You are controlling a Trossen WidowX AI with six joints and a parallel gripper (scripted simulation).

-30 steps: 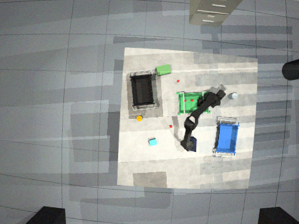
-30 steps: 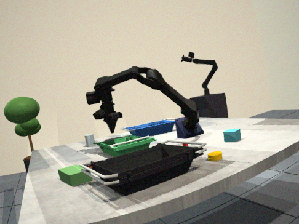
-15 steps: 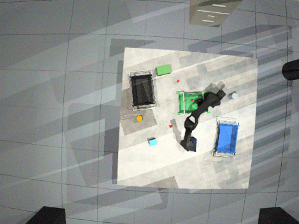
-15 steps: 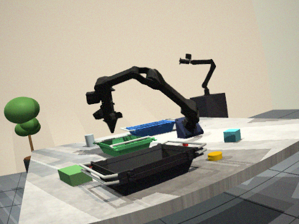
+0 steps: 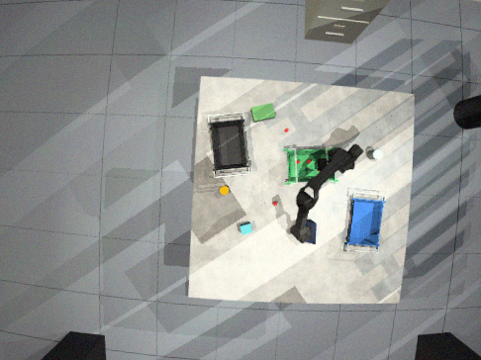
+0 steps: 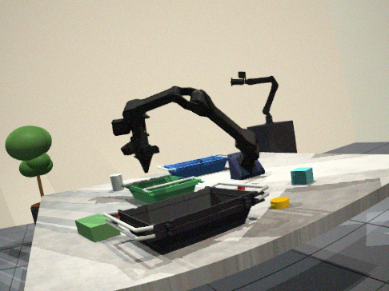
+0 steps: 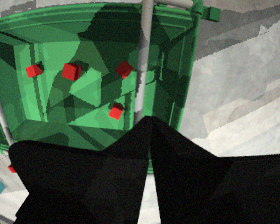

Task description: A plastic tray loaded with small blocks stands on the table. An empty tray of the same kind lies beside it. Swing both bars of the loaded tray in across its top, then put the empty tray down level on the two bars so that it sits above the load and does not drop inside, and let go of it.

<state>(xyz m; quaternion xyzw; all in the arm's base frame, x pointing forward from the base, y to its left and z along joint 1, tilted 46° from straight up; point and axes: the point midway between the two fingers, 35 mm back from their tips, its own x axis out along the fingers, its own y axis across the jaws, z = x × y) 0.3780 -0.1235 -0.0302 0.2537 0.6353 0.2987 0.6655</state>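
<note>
The blue tray is 32 cm behind my gripper tip, 24 cm to the right of it and 4 cm below it. Round my gripper tip: cyan cube: 44 cm to the left, 37 cm behind, 7 cm below; then green block: 37 cm to the left, 28 cm ahead, 7 cm below; then grey cylinder: 28 cm to the right, 6 cm ahead, 5 cm below.
</note>
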